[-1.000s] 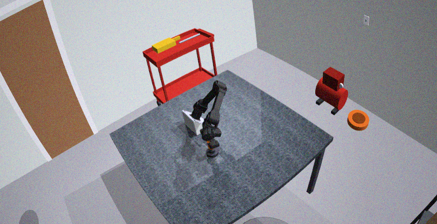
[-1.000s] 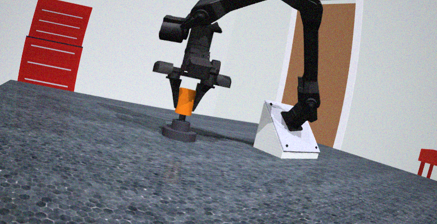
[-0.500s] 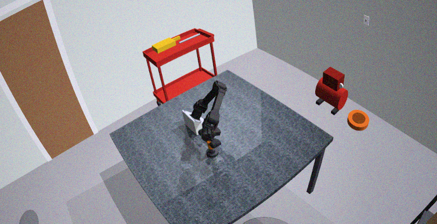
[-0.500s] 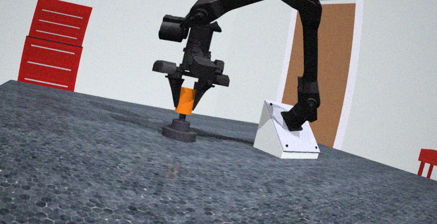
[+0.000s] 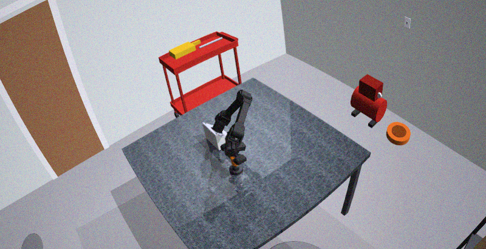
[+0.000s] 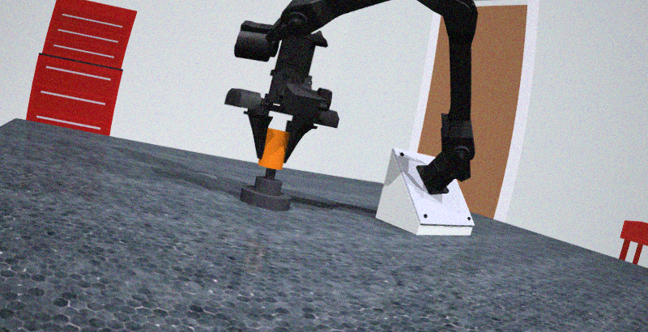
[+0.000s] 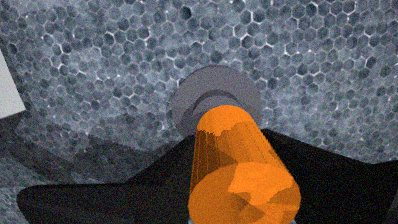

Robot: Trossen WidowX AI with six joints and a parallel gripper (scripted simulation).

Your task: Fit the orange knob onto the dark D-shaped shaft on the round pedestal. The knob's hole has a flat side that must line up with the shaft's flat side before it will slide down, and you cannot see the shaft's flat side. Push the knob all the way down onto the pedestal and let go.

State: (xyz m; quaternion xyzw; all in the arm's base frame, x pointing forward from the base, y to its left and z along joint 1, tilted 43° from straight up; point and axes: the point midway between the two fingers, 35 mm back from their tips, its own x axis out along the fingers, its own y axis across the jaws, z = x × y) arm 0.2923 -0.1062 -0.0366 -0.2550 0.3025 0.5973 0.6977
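Right now the orange knob is 2 cm above my gripper tip. Also, from my gripper tip: pedestal 4 cm below.
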